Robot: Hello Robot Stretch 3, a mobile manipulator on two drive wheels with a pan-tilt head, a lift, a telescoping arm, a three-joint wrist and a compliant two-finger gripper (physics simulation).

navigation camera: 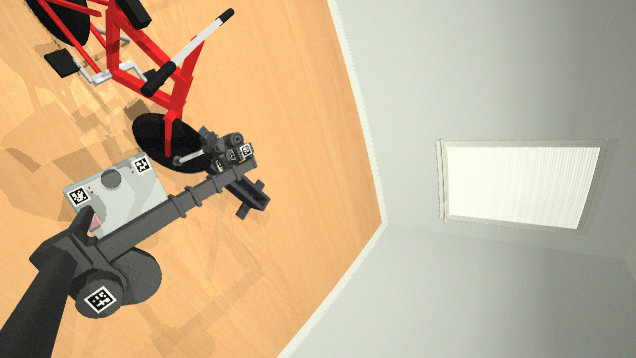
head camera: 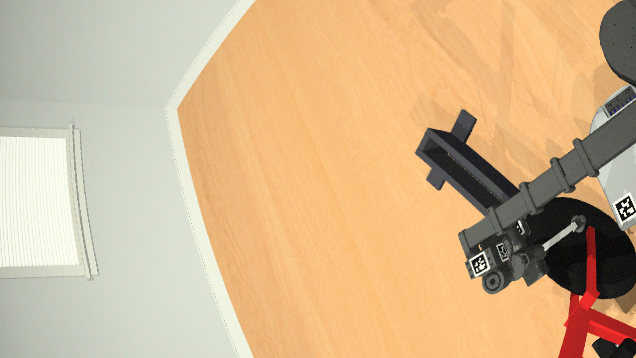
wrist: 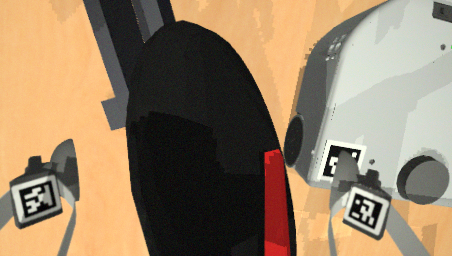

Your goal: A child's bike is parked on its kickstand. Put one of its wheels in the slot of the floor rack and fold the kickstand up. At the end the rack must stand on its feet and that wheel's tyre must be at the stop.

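Places are measured from the robot's base along level axes (x left, y back, z up), in metres.
Where they show: gripper, fingertip midpoint: (navigation camera: 194, 149) (wrist: 209, 166); robot's base at its link origin: (navigation camera: 111, 177) (wrist: 361, 148).
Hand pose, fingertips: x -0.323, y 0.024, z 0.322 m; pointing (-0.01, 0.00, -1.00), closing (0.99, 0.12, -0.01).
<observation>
Each offset is from my fingertips to the top centre of the thing. "spot": to the spot under its first point.
The red child's bike {spot: dx +0.039, dy -0.174, dz +0.121 m} (head camera: 580, 320) (navigation camera: 182, 92) stands upright. Its black front wheel {spot: dx +0.018, dy -0.048, dz -0.001 m} (head camera: 565, 260) (navigation camera: 150, 135) (wrist: 185, 100) overlaps the near end of the dark floor rack {dx -0.187, dy +0.230, dz -0.162 m} (head camera: 480, 157) (navigation camera: 244, 210) (wrist: 105, 45) in the wrist view; whether the tyre is in the slot cannot be told. The rack looks upright, its far end open to view. A thin grey bar {spot: dx +0.125, dy -0.462, dz +0.037 m} (navigation camera: 115, 36) by the rear wheel {spot: dx +0.238, dy -0.606, dz -0.144 m} (navigation camera: 65, 25) may be the kickstand. My gripper (wrist: 209, 166) is open above the front wheel, one fingertip on each side of it in the wrist view. One finger is hidden in the head view.
My base (navigation camera: 120, 195) (wrist: 380, 95) stands close beside the front wheel. The arm (head camera: 545, 185) (navigation camera: 185, 205) crosses above the rack. The white handlebar {spot: dx +0.017, dy -0.272, dz +0.360 m} (navigation camera: 195, 45) and a pedal {dx +0.292, dy -0.460, dz -0.079 m} (navigation camera: 62, 62) stick out from the bike. Walls meet beyond the rack, with a window (head camera: 37, 200) (navigation camera: 520, 185).
</observation>
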